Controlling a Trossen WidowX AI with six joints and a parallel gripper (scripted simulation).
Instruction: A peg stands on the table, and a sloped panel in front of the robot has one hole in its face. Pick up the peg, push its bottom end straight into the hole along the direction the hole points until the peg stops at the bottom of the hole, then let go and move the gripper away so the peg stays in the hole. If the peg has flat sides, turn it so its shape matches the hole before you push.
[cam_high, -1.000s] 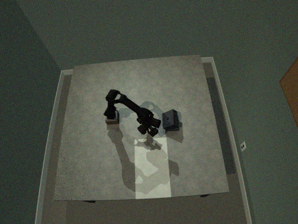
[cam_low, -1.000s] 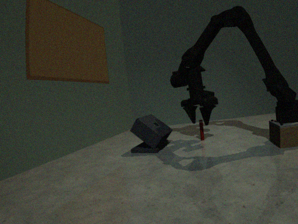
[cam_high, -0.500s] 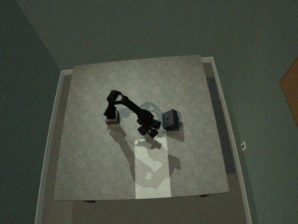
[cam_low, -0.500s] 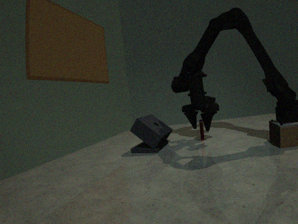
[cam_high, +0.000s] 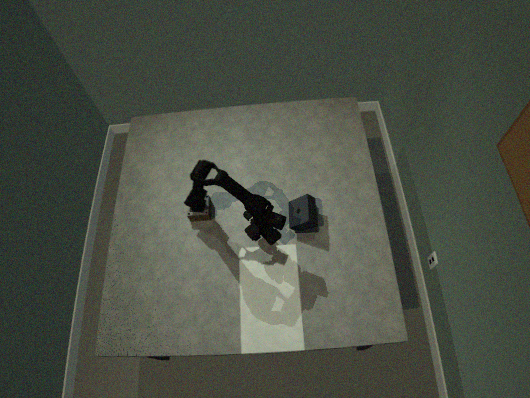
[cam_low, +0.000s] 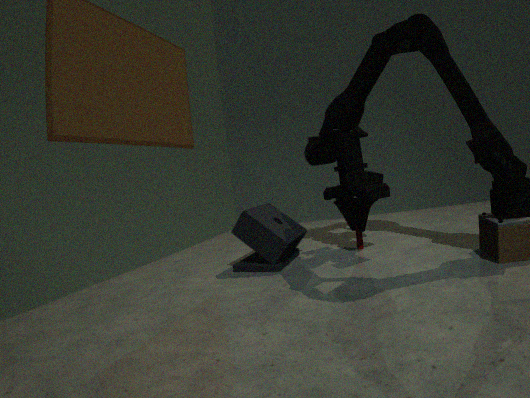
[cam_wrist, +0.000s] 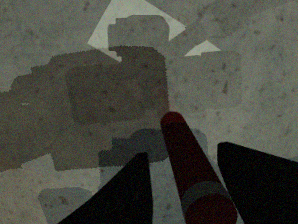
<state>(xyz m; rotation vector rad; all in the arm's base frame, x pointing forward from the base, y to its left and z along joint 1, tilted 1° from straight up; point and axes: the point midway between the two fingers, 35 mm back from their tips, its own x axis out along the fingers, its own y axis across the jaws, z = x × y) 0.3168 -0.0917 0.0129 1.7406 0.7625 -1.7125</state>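
Right now the dark sloped panel is 16 cm ahead of my gripper tip, 10 cm to the left of it and 3 cm above it. From my gripper tip the other things lie so: red peg: 2 cm above.
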